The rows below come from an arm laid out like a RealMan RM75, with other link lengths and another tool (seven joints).
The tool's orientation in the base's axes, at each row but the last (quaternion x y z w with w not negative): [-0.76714, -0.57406, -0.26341, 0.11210]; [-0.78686, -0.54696, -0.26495, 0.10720]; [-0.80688, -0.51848, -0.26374, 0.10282]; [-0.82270, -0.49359, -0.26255, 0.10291]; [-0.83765, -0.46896, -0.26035, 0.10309]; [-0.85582, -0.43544, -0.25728, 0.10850]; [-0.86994, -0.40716, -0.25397, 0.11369]
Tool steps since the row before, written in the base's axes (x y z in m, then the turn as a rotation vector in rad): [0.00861, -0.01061, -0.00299, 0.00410, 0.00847, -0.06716]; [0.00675, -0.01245, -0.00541, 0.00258, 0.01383, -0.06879]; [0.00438, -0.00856, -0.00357, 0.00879, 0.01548, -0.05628]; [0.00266, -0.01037, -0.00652, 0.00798, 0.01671, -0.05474]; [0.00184, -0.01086, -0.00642, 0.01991, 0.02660, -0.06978]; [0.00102, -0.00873, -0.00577, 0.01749, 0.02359, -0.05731]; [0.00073, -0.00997, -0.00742, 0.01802, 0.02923, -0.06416]
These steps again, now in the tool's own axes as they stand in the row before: [-0.00857, 0.01105, -0.00016, -0.02800, -0.00758, 0.06130]; [-0.01114, 0.01025, 0.00084, -0.02496, -0.01120, 0.06467]; [-0.00718, 0.00730, 0.00063, -0.01500, -0.00505, 0.05687]; [-0.01034, 0.00682, 0.00192, -0.01355, -0.00622, 0.05583]; [-0.01059, 0.00694, 0.00151, -0.00926, -0.00261, 0.07669]; [-0.00861, 0.00581, 0.00165, -0.00585, -0.00227, 0.06409]; [-0.01006, 0.00690, 0.00249, -0.00555, -0.00555, 0.07235]
